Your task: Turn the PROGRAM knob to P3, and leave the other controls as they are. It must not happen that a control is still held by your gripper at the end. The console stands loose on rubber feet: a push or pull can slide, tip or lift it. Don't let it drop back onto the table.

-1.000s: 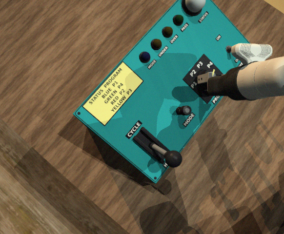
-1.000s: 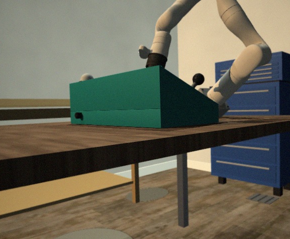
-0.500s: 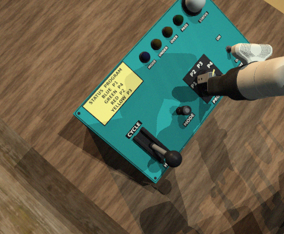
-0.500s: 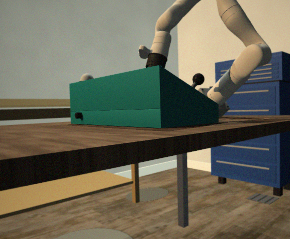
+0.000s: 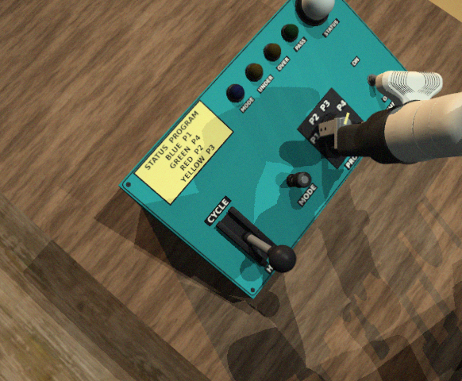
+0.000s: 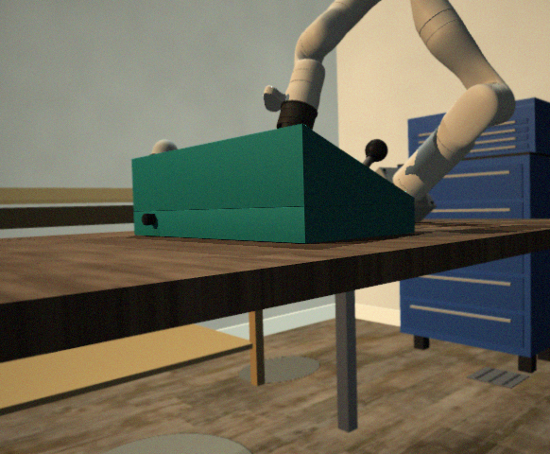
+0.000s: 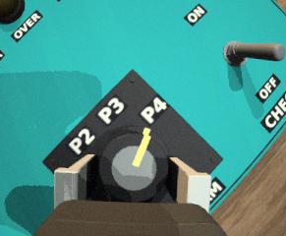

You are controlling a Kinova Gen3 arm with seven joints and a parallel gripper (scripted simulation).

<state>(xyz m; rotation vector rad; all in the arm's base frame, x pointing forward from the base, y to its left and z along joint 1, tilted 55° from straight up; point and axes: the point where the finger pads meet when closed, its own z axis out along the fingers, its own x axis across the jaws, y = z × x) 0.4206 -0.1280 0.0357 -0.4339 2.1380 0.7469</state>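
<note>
The teal console is 40 mm ahead of my hand, 50 mm to the left of it and 20 mm below it. From my hand the other things lie so: cycle lever (20 mm behind, 230 mm to the left, 10 mm above); mode button (110 mm to the left); check toggle (130 mm to the right, 10 mm below).
</note>
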